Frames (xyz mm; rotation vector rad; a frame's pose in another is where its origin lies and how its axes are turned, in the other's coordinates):
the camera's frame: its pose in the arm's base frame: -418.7 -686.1 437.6 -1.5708 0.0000 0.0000
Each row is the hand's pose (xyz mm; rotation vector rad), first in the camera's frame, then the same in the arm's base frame.
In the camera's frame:
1: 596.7 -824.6 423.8 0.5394 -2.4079 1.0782
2: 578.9 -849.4 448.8 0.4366 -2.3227 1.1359
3: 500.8 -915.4 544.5 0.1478 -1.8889 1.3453
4: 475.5 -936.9 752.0 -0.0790 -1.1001 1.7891
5: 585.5 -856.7 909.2 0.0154 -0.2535 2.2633
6: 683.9 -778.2 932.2 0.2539 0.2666 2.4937
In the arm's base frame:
1: 178.0 -262.3 1262.2 -0.0512 -0.9057 2.3744
2: 160.2 -237.3 1287.0 -0.1804 -0.8229 2.3982
3: 82.1 -141.6 1353.0 -0.6298 -0.3984 2.3706
4: 56.8 65.9 1374.5 -0.9800 0.5266 2.2083
5: 166.8 223.1 1294.3 -0.7743 1.5039 1.8832
6: 265.2 246.1 1215.8 -0.3965 1.9731 1.5919

